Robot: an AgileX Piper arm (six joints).
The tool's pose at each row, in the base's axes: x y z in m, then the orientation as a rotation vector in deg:
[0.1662 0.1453 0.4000 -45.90 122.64 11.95]
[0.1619 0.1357 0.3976 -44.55 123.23 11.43]
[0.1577 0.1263 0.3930 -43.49 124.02 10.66]
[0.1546 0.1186 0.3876 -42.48 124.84 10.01]
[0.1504 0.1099 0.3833 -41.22 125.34 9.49]
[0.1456 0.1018 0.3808 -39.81 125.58 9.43]
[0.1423 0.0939 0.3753 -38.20 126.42 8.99]
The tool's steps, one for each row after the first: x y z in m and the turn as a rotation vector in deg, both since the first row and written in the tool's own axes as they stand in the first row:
[0.0083 -0.0046 -0.0051 0.82 0.26 0.89]
[0.0182 -0.0089 -0.0086 1.66 0.85 1.58]
[0.0273 -0.0124 -0.0102 2.39 1.46 2.27]
[0.0366 -0.0161 -0.0136 3.17 1.69 3.08]
[0.0445 -0.0192 -0.0184 3.74 1.56 4.06]
[0.0539 -0.0227 -0.0201 4.54 2.02 5.23]

